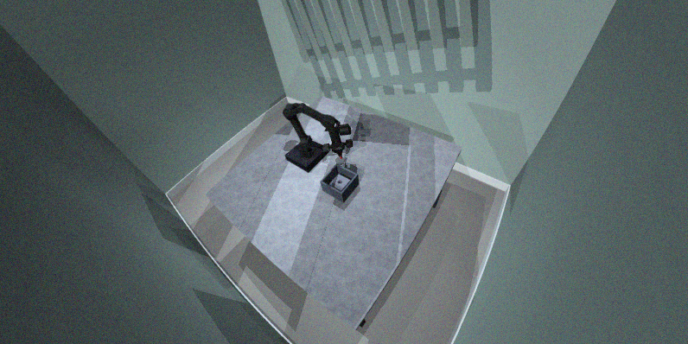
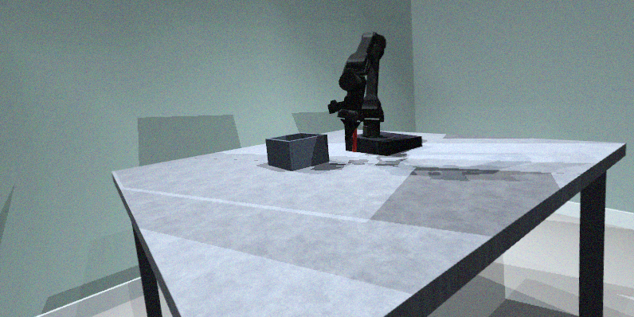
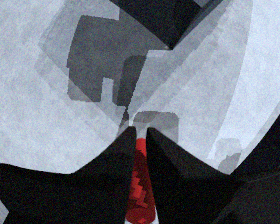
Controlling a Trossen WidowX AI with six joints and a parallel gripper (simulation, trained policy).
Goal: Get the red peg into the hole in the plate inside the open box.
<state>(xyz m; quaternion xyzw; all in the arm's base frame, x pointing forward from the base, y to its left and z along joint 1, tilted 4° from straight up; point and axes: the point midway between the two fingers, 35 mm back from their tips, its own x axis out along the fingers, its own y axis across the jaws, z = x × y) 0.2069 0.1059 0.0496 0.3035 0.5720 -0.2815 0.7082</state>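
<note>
Right now the dark grey box is 110 mm ahead of my gripper tip, 150 mm to the right of it and 50 mm below it. Round my gripper tip: red peg: 20 mm behind, 20 mm to the left.
</note>
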